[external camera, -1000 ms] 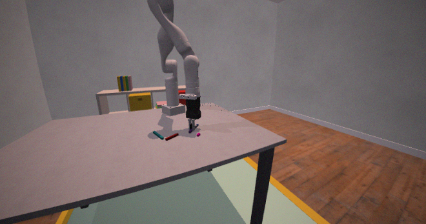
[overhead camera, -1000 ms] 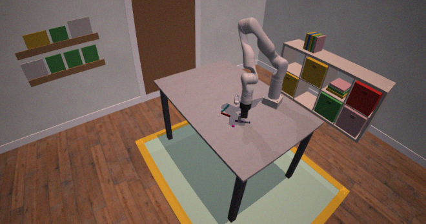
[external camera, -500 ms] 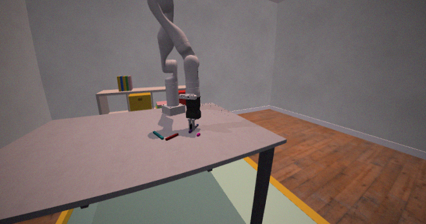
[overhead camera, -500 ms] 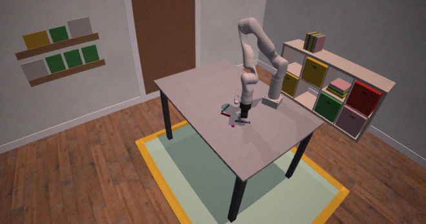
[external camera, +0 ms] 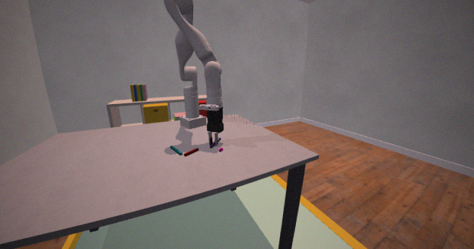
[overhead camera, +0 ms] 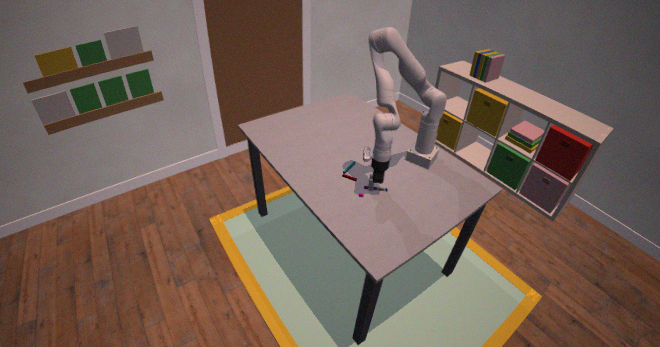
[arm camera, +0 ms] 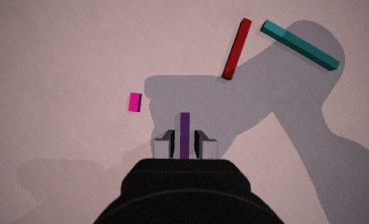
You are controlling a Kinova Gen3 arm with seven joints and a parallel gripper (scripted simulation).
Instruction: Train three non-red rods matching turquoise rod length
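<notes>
The purple rod lies 20 mm below my hand. Round my hand: grey rod: 30 mm to the left, 30 mm behind, 20 mm below; then blue rod: 50 mm to the left, 50 mm behind, 20 mm below; then magenta rod: 70 mm ahead, 20 mm below, 10 mm to the left.
</notes>
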